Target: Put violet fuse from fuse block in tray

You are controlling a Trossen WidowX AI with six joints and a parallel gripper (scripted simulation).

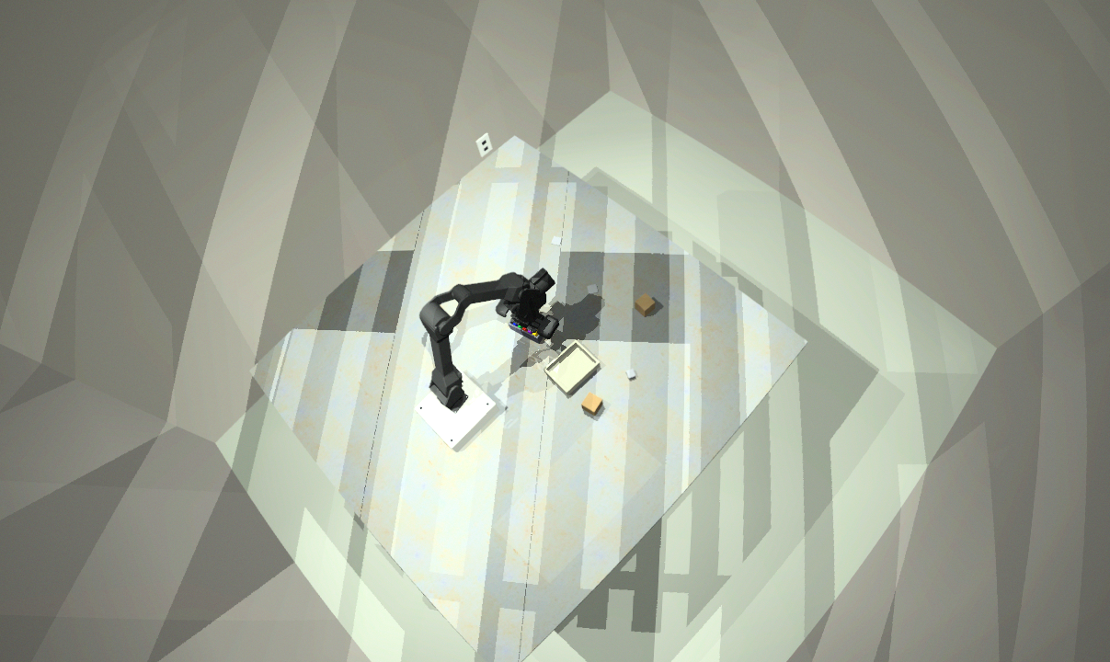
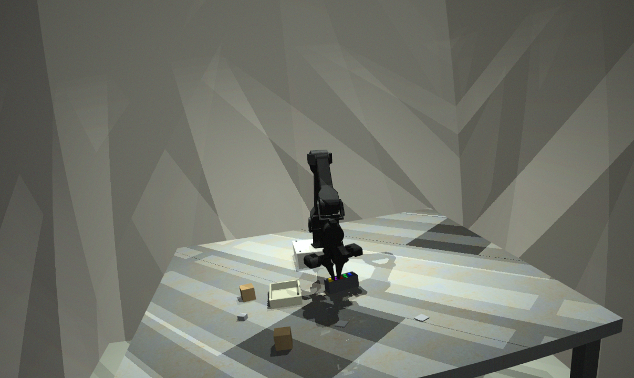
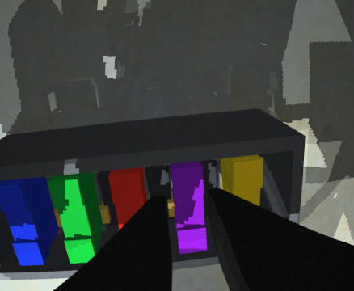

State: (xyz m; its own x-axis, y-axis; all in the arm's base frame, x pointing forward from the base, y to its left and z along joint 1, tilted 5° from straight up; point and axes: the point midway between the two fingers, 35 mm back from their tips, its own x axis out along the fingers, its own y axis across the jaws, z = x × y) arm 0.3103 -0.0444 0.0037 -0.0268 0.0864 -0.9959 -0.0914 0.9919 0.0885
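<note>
The red fuse is 2 cm to the left of my gripper tip and 1 cm below it. Round my gripper tip: yellow fuse (2 cm to the right, 1 cm below); violet fuse (1 cm below); green fuse (3 cm to the left, 1 cm below).
</note>
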